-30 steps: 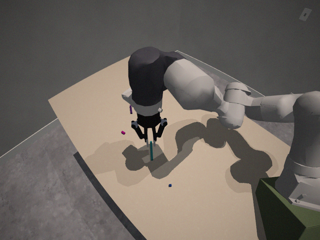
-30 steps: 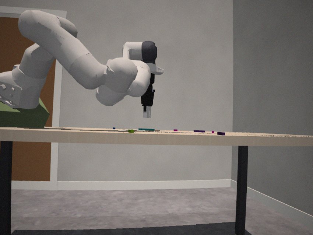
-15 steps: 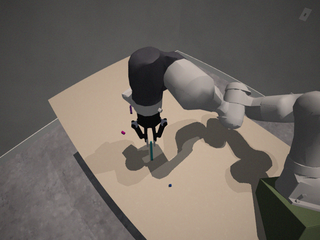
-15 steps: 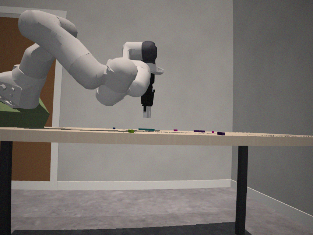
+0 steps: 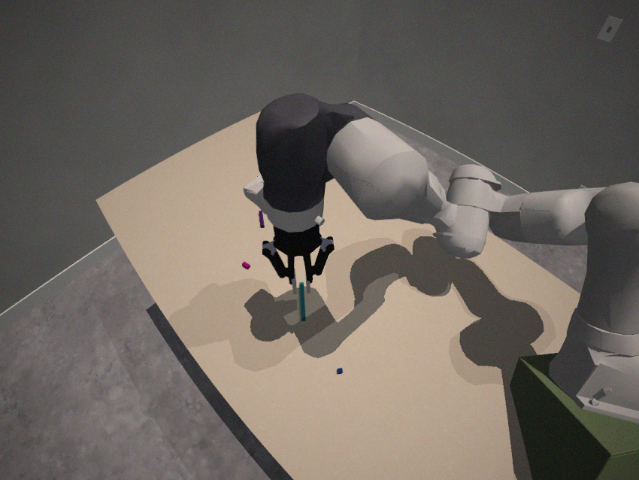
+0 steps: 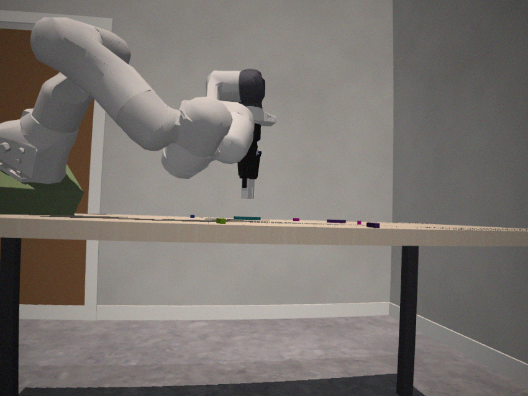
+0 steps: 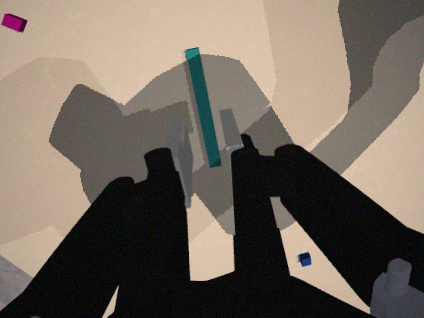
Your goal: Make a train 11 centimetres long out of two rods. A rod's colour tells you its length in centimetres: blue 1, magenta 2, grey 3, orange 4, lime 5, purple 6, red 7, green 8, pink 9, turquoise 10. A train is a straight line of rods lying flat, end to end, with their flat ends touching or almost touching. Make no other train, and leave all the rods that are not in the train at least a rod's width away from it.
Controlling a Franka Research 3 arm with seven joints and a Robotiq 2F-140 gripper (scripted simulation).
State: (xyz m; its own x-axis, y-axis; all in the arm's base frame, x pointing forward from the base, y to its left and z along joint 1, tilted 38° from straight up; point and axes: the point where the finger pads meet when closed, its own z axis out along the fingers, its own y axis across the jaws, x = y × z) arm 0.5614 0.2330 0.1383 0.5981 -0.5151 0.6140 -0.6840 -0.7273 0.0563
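Right now the turquoise rod is 100 mm below my hand. Also, from my hand: blue rod 170 mm behind, 90 mm to the left, 100 mm below; then lime rod 190 mm behind, 460 mm to the right, 100 mm below.
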